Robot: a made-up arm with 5 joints.
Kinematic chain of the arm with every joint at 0, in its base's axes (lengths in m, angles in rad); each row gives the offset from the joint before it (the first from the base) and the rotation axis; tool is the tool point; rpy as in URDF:
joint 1: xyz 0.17 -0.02 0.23 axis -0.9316 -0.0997 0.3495
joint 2: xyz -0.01 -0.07 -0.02 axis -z
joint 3: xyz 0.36 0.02 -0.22 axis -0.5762 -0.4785 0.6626
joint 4: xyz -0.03 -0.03 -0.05 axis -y
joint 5: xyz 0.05 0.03 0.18 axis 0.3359 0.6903 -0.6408
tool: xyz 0 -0.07 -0.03 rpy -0.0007 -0.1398 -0.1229
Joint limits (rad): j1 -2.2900..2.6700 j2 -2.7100..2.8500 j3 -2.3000..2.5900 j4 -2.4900..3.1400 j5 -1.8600..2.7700
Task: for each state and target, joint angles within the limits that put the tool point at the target. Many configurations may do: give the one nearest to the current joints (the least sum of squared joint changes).
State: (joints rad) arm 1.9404 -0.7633 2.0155 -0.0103 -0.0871
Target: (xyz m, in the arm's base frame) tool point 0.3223 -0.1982 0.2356
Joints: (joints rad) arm 2.6700 -1.1328 2.2768 0.2214 -0.5382
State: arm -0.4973 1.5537 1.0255 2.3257 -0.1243
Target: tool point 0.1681 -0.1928 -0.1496
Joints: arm -0.4200 0.8029 0.4831 1.8538 -0.2028
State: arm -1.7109 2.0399 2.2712 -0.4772 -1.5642
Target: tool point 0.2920 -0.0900 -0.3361
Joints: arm -1.0924 1.4328 2.0609 -1.1053 -1.5875
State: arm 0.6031 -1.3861 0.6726 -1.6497 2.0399
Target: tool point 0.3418 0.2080 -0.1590
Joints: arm 0.6724 -0.8903 0.6486 -1.4253 1.8997
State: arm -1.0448 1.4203 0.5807 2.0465 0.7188
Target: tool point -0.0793 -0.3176 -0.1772
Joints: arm -0.2649 1.6555 1.0664 2.1359 0.6588
